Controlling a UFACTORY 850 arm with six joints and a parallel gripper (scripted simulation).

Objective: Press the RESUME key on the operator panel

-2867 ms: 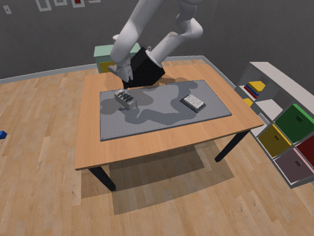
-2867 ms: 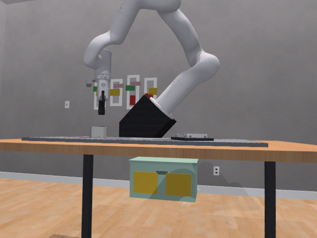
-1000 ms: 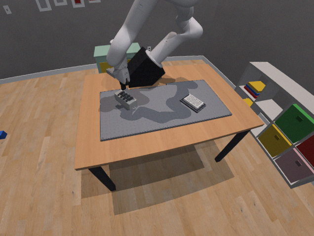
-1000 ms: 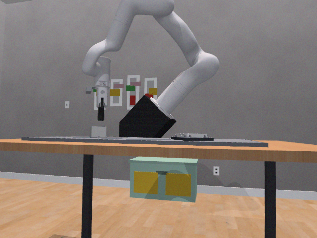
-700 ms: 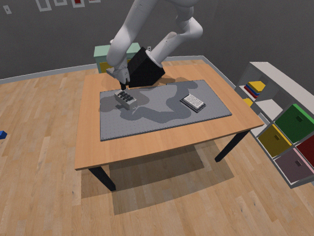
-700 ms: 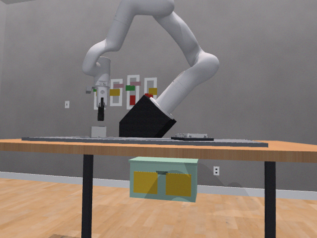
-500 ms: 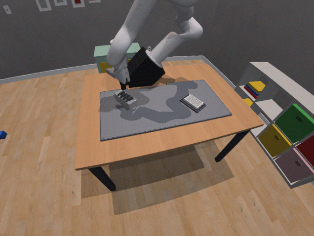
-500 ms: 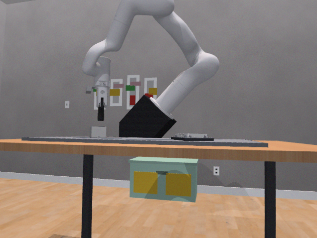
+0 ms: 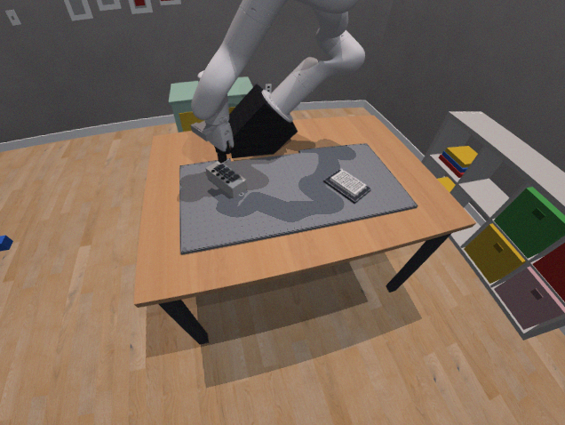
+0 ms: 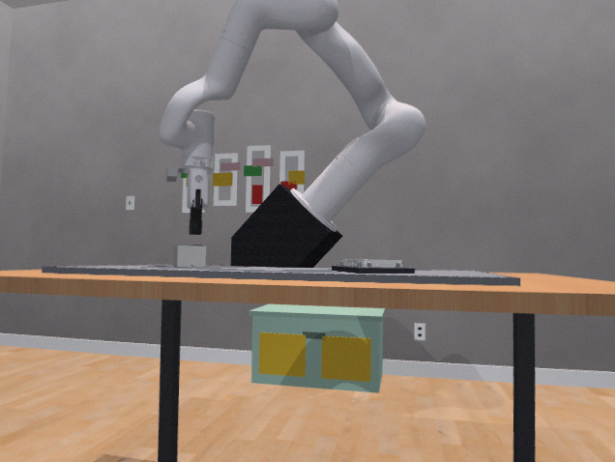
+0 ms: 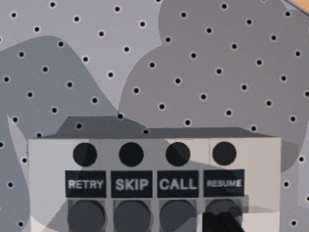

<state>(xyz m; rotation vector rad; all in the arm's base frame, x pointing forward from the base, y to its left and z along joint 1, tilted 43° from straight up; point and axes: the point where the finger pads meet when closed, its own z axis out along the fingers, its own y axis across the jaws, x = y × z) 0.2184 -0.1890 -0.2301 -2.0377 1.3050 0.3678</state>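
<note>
The operator panel lies 70 mm below my hand, 30 mm ahead of it and 10 mm to the left of it. The rest, counted from my hand: white ribbed block (470 mm to the left, 190 mm ahead, 90 mm below).
</note>
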